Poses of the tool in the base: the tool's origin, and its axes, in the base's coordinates. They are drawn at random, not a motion.
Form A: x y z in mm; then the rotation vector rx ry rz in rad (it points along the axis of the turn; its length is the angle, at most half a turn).
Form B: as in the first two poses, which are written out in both.
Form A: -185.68 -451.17 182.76 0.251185 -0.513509 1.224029
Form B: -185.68 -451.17 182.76 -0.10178 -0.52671 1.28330
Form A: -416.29 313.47 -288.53 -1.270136 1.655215 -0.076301
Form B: -416.29 313.47 -288.53 -2.28127 0.71548 -1.49283
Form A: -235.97 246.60 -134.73 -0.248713 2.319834 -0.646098
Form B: -235.97 246.60 -134.73 -2.45302 0.62402 -2.69770
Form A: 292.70 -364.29 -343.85 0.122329 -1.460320 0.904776
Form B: 292.70 -364.29 -343.85 -1.21035 -1.07830 1.88262
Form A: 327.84 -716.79 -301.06 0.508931 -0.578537 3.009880
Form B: 327.84 -716.79 -301.06 -0.38462 -0.32967 -3.11260
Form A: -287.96 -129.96 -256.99 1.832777 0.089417 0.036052
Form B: -287.96 -129.96 -256.99 1.83487 0.02228 0.08044
